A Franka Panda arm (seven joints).
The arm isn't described. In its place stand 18 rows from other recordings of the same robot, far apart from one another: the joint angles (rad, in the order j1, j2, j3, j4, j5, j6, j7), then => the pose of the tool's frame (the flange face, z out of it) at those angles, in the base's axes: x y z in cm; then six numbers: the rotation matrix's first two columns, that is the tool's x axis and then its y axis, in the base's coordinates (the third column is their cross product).
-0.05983 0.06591 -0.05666 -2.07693 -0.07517 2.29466 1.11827 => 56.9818, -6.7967, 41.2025, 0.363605, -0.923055, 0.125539, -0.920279, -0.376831, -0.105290
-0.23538 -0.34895 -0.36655 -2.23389 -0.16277 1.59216 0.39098 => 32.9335, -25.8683, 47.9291, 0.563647, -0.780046, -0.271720, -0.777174, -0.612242, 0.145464
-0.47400 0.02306 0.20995 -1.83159 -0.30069 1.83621 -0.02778 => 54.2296, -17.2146, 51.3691, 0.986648, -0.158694, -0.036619, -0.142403, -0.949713, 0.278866
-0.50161 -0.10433 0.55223 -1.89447 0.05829 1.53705 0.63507 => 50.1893, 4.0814, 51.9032, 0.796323, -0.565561, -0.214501, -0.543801, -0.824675, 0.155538
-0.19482 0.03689 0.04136 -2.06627 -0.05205 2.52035 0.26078 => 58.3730, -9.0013, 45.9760, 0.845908, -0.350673, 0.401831, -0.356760, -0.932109, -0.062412
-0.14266 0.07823 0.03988 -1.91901 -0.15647 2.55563 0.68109 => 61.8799, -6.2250, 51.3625, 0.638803, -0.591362, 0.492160, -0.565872, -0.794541, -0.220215
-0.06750 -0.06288 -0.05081 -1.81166 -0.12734 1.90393 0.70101 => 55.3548, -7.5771, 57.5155, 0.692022, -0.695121, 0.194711, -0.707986, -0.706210, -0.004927
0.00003 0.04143 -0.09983 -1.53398 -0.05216 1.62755 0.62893 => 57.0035, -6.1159, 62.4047, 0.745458, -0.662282, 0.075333, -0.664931, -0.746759, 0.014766
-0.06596 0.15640 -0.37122 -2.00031 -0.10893 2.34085 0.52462 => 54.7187, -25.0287, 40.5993, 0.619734, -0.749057, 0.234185, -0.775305, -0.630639, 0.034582
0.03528 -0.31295 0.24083 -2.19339 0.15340 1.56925 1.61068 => 40.2730, 13.8036, 48.7788, 0.177693, -0.982278, -0.059620, -0.930052, -0.187427, 0.316030
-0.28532 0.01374 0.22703 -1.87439 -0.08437 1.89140 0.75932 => 56.4422, -3.9698, 50.0113, 0.703001, -0.709065, 0.054916, -0.711189, -0.700922, 0.054024
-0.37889 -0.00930 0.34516 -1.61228 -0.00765 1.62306 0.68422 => 55.5985, -1.8665, 61.4342, 0.753171, -0.657459, 0.021953, -0.657546, -0.753404, -0.003980
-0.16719 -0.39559 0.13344 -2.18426 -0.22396 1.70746 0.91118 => 42.6450, -2.8947, 54.1885, 0.615301, -0.772712, 0.155951, -0.783067, -0.576399, 0.233604
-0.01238 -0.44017 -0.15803 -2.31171 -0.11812 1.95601 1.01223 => 42.0633, -8.6408, 51.7320, 0.423234, -0.902397, 0.080952, -0.902998, -0.427426, -0.043594
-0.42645 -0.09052 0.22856 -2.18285 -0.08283 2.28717 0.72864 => 52.4553, -10.5241, 44.6276, 0.621818, -0.756742, 0.201702, -0.763922, -0.642817, -0.056654
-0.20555 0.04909 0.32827 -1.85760 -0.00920 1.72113 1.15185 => 55.0256, 6.4526, 47.5913, 0.511025, -0.855788, -0.080501, -0.840220, -0.517086, 0.163256
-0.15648 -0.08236 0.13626 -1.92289 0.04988 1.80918 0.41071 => 53.3113, -0.4764, 52.1837, 0.902301, -0.428825, -0.044297, -0.429991, -0.902590, -0.020937
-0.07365 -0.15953 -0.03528 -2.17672 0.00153 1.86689 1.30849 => 48.1337, -5.2951, 44.7711, 0.149687, -0.987681, -0.045597, -0.977565, -0.154751, 0.142896
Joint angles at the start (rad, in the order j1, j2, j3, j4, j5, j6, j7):
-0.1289 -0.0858 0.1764 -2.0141 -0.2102 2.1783 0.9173
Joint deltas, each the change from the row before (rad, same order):
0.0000 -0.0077 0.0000 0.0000 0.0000 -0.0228 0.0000
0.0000 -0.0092 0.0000 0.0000 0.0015 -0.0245 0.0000
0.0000 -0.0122 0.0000 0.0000 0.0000 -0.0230 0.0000
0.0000 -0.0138 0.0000 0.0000 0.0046 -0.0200 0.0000
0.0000 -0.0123 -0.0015 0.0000 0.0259 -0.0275 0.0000
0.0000 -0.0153 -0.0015 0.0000 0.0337 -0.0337 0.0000
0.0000 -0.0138 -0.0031 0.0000 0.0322 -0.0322 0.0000
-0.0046 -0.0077 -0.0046 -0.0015 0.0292 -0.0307 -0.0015
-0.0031 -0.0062 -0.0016 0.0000 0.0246 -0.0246 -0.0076
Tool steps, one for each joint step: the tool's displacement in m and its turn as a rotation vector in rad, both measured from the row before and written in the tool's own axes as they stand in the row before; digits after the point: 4 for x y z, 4 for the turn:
-0.0013 0.0025 -0.0024 -0.0137 -0.0077 0.0011
-0.0014 0.0029 -0.0031 -0.0134 -0.0085 0.0022
-0.0013 0.0031 -0.0049 -0.0112 -0.0042 0.0019
-0.0014 0.0030 -0.0060 -0.0054 -0.0043 0.0045
-0.0023 0.0034 -0.0043 -0.0010 -0.0251 0.0158
-0.0034 0.0040 -0.0054 0.0007 -0.0325 0.0189
-0.0029 0.0043 -0.0045 0.0006 -0.0324 0.0184
-0.0005 0.0057 -0.0002 -0.0052 -0.0353 0.0198
-0.0015 0.0034 -0.0009 -0.0019 -0.0285 0.0067

